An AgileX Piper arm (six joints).
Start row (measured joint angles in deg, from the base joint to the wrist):
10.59 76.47 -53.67 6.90 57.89 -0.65
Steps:
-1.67 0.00 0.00 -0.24 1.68 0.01
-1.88 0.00 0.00 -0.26 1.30 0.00
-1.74 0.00 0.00 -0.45 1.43 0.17
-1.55 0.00 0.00 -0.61 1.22 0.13
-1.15 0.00 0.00 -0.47 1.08 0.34
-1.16 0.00 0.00 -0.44 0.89 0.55
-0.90 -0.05 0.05 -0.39 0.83 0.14
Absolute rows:
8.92 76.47 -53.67 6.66 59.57 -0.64
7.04 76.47 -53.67 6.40 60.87 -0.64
5.30 76.47 -53.67 5.95 62.30 -0.47
3.75 76.47 -53.67 5.34 63.52 -0.34
2.60 76.47 -53.67 4.87 64.60 0.00
1.44 76.47 -53.67 4.43 65.49 0.55
0.54 76.42 -53.62 4.04 66.32 0.69

